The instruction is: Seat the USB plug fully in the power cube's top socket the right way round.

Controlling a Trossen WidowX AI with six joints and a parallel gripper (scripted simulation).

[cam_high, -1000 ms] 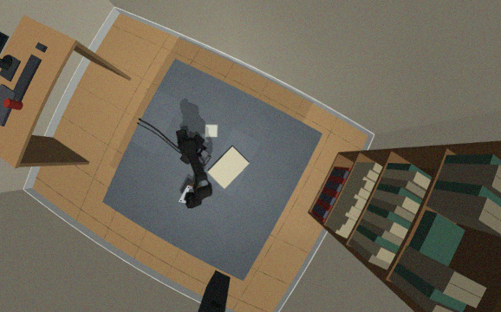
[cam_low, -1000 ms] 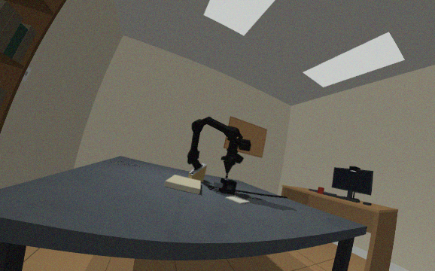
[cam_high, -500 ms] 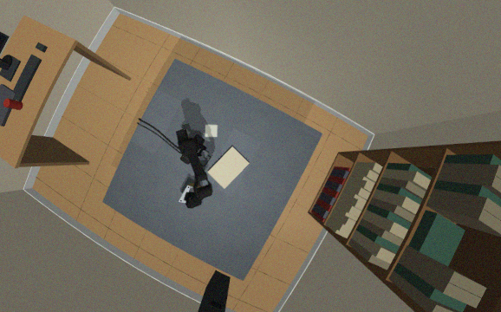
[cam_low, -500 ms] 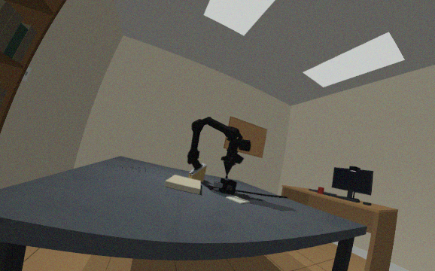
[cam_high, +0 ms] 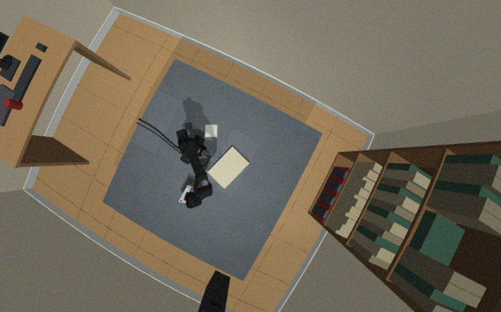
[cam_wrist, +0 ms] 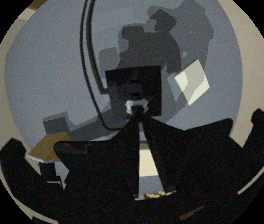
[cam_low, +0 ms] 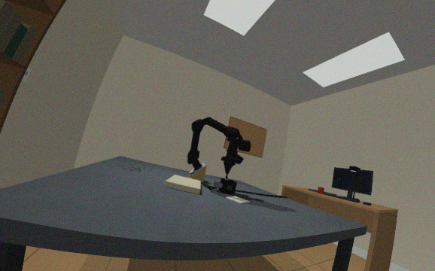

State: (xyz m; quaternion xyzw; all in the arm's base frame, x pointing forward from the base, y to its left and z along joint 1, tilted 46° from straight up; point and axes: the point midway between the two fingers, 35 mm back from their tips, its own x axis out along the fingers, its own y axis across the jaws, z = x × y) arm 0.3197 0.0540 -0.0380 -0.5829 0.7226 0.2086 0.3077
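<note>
Right now the usb plug is 20 mm below my gripper tip. Round my gripper tip: cream book 30 mm behind, 230 mm to the right, 100 mm below; white card 160 mm ahead, 10 mm to the right, 110 mm below.
</note>
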